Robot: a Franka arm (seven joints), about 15 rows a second.
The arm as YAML. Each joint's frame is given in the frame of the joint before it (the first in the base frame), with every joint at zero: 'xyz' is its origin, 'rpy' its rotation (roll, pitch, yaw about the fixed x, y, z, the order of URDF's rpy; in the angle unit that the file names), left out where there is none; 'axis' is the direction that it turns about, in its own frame. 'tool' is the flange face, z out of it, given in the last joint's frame.
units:
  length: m
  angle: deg
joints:
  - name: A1
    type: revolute
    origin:
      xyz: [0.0, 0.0, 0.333]
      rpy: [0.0, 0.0, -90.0]
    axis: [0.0, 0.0, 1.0]
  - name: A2
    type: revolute
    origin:
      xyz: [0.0, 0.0, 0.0]
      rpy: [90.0, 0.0, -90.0]
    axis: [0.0, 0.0, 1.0]
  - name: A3
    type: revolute
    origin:
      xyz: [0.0, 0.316, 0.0]
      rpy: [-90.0, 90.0, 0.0]
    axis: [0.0, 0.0, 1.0]
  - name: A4
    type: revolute
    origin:
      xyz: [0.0, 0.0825, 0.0]
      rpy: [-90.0, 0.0, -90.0]
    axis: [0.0, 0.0, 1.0]
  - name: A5
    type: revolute
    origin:
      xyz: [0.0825, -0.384, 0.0]
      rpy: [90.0, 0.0, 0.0]
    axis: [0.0, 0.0, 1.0]
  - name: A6
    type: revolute
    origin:
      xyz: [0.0, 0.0, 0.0]
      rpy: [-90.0, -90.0, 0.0]
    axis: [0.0, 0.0, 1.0]
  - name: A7
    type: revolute
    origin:
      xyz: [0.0, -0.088, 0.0]
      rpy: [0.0, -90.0, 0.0]
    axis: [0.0, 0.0, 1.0]
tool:
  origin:
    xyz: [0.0, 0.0, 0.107]
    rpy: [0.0, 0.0, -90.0]
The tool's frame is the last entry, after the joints.
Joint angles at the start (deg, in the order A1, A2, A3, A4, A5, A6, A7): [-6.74 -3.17 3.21 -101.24 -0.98 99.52 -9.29]
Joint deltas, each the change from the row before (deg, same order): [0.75 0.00 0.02 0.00 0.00 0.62 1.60]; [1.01 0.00 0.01 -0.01 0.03 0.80 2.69]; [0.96 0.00 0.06 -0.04 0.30 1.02 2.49]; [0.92 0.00 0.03 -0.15 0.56 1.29 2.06]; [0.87 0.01 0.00 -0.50 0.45 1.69 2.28]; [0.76 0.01 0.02 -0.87 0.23 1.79 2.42]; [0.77 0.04 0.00 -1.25 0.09 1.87 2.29]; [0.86 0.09 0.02 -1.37 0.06 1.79 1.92]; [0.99 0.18 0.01 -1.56 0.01 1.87 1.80]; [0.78 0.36 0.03 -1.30 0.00 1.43 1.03]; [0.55 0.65 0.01 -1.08 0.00 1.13 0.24]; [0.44 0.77 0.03 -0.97 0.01 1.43 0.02]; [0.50 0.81 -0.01 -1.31 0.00 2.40 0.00]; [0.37 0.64 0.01 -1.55 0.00 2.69 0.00]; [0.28 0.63 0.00 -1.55 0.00 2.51 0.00]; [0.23 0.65 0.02 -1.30 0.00 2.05 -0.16]
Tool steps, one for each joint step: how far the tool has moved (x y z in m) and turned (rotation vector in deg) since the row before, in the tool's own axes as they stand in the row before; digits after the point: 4 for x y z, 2 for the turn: [0.0023 -0.0071 -0.0011 -0.07 0.63 0.83]; [0.0027 -0.0096 -0.0014 -0.02 0.81 1.68]; [0.0027 -0.0101 -0.0014 0.28 1.02 1.53]; [0.0025 -0.0099 -0.0009 0.59 1.16 1.23]; [0.0021 -0.0091 0.0016 0.54 1.17 1.52]; [0.0011 -0.0079 0.0046 0.36 0.89 1.71]; [-0.0002 -0.0075 0.0080 0.24 0.55 1.57]; [-0.0012 -0.0084 0.0096 0.21 0.30 1.09]; [-0.0022 -0.0094 0.0120 0.17 0.09 0.84]; [-0.0021 -0.0074 0.0123 0.08 -0.26 0.25]; [-0.0013 -0.0051 0.0138 -0.02 -0.61 -0.29]; [-0.0002 -0.0044 0.0136 0.04 -0.33 -0.42]; [0.0001 -0.0046 0.0153 0.15 0.25 -0.46]; [-0.0010 -0.0033 0.0149 0.17 0.47 -0.35]; [-0.0018 -0.0021 0.0149 0.12 0.31 -0.25]; [-0.0020 -0.0018 0.0137 0.08 0.08 -0.38]
